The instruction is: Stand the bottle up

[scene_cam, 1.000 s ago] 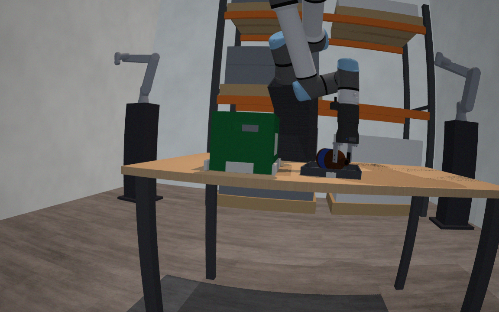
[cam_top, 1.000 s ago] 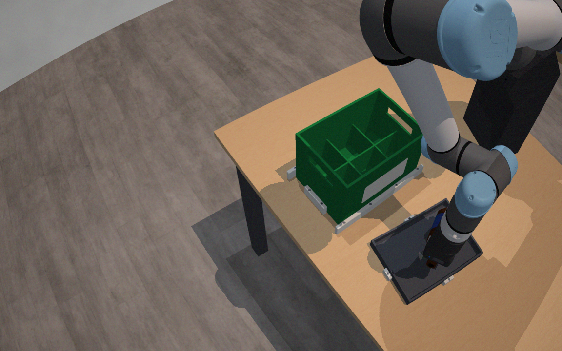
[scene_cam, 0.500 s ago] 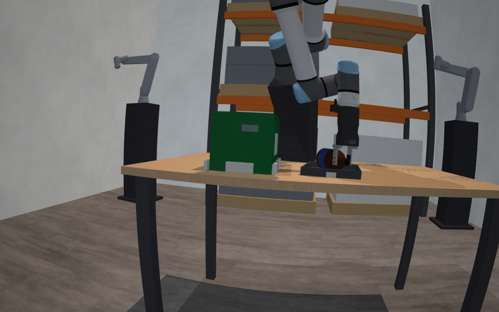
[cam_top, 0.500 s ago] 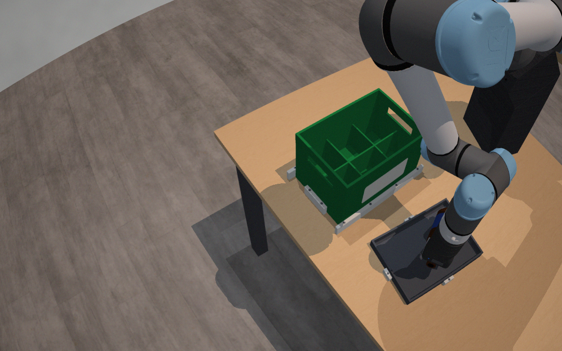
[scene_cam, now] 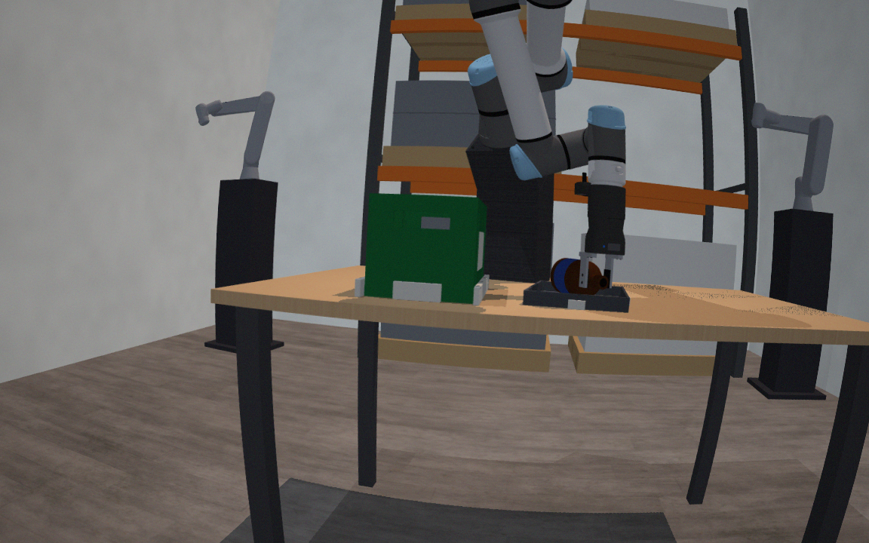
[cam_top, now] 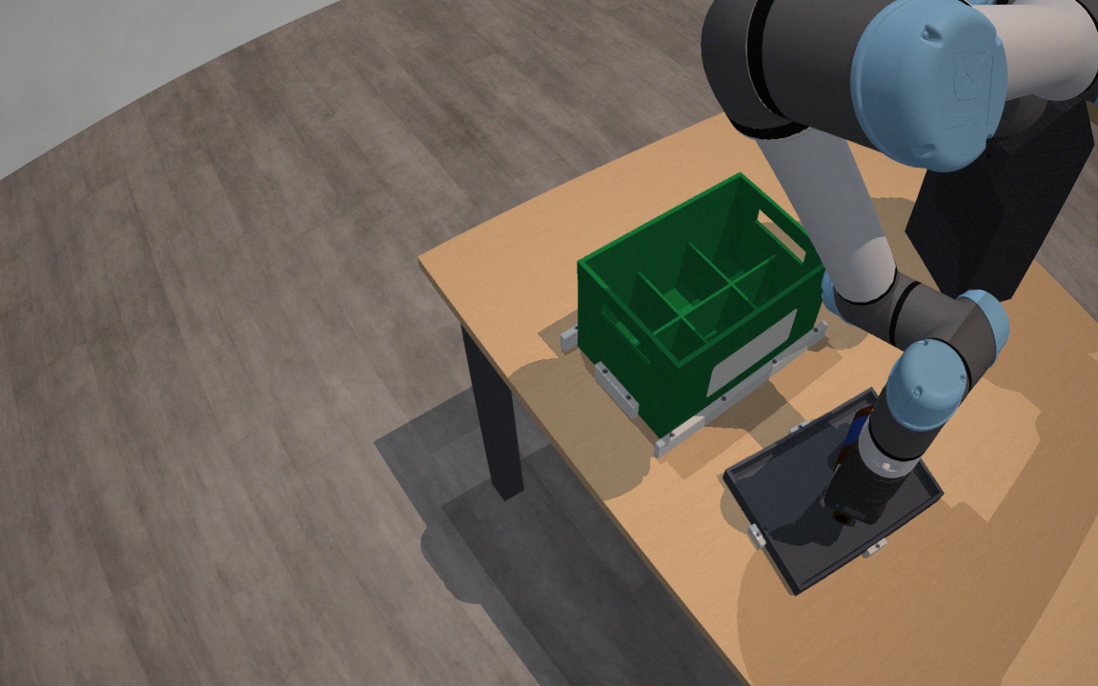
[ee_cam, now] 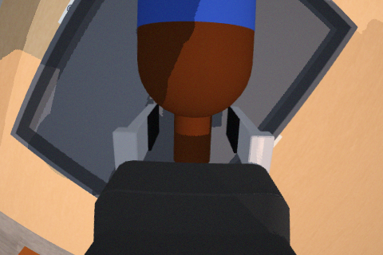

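Right now the dark grey tray is 2 cm behind my hand, 3 cm to the right of it and 3 cm below it. Also, from my hand: green crate 2 cm ahead, 32 cm to the right, 4 cm above; brown bottle 4 cm behind, 3 cm to the right, 1 cm below.
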